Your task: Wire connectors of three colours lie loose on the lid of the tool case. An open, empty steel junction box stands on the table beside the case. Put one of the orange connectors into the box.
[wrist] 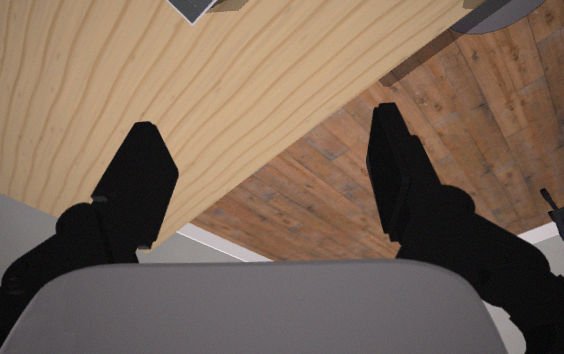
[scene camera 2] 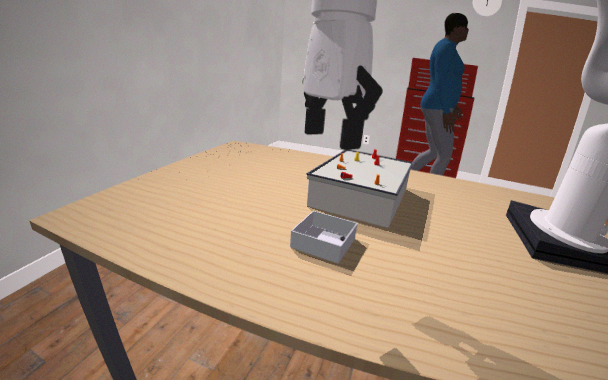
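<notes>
Three orange connectors are on the tool case's [scene camera 2: 347,202] pale lid: one [scene camera 2: 341,158] stands near the far left, one [scene camera 2: 341,167] lies near the left edge, and one [scene camera 2: 377,180] stands near the front right. A yellow connector [scene camera 2: 357,157] and three red ones [scene camera 2: 375,154] [scene camera 2: 377,161] [scene camera 2: 346,176] share the lid. The open steel junction box [scene camera 2: 317,246] stands in front of the case, with no connector visible in it. My gripper [scene camera 2: 332,140] [wrist: 265,140] is open and empty, high above the table. No connector shows in the wrist view.
The wooden table [scene camera 2: 210,235] [wrist: 100,75] ends in an edge above the plank floor [wrist: 300,200]. A dark grey corner with a pale rim [wrist: 192,12] shows in the wrist view. A person [scene camera 2: 444,75] stands by a red cabinet [scene camera 2: 411,120] behind the table.
</notes>
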